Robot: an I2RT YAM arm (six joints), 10 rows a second.
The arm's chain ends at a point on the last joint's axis. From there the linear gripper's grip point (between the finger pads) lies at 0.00 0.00 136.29 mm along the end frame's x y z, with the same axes.
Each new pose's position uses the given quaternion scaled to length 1; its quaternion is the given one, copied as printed.
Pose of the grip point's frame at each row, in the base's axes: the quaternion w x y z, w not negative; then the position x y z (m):
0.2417 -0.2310 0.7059 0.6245 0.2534 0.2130 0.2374
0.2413 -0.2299 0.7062 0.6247 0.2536 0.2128 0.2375
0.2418 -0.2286 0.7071 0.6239 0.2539 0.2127 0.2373
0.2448 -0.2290 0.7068 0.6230 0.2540 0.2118 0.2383
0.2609 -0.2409 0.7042 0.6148 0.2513 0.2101 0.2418
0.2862 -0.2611 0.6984 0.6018 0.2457 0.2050 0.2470
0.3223 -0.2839 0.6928 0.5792 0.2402 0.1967 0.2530
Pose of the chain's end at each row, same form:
0.2417 -0.2310 0.7059 0.6245 0.2462 0.0776 0.2515
0.2413 -0.2299 0.7062 0.6247 0.2463 0.0774 0.2516
0.2418 -0.2286 0.7071 0.6239 0.2462 0.0774 0.2515
0.2448 -0.2290 0.7068 0.6230 0.2457 0.0765 0.2525
0.2609 -0.2409 0.7042 0.6148 0.2416 0.0750 0.2565
0.2862 -0.2611 0.6984 0.6018 0.2340 0.0701 0.2622
0.3223 -0.2839 0.6928 0.5792 0.2242 0.0624 0.2695

